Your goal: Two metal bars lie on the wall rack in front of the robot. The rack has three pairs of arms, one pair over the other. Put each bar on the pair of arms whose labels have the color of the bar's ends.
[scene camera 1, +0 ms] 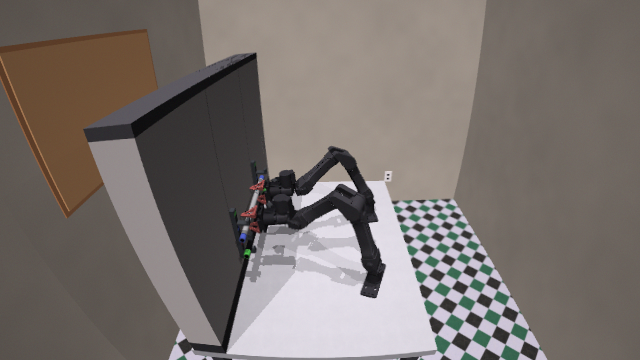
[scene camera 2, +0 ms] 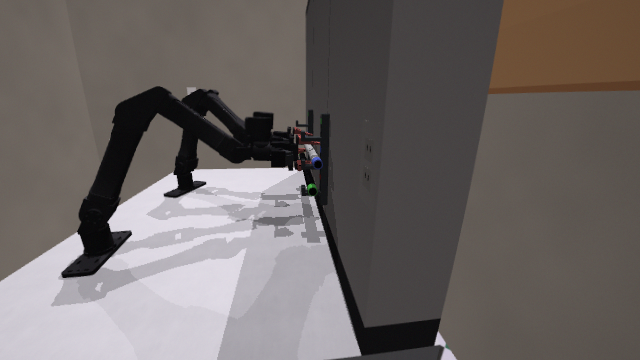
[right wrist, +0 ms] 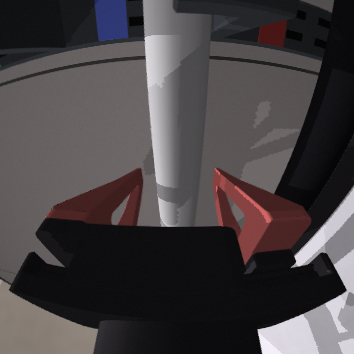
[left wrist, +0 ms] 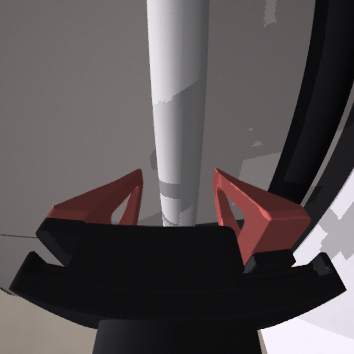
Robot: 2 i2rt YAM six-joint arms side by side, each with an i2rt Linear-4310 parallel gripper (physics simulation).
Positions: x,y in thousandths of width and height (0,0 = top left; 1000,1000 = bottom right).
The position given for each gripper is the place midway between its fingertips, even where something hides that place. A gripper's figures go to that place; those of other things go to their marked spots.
The right gripper (right wrist: 501,493): 13 cm from the lens. A blue-ended bar (right wrist: 501,134): 6 cm from the lens. A dark wall panel (right wrist: 222,363): 13 cm from the lens. The marked spots on the dark wall panel and the blue-ended bar are 9 cm apart.
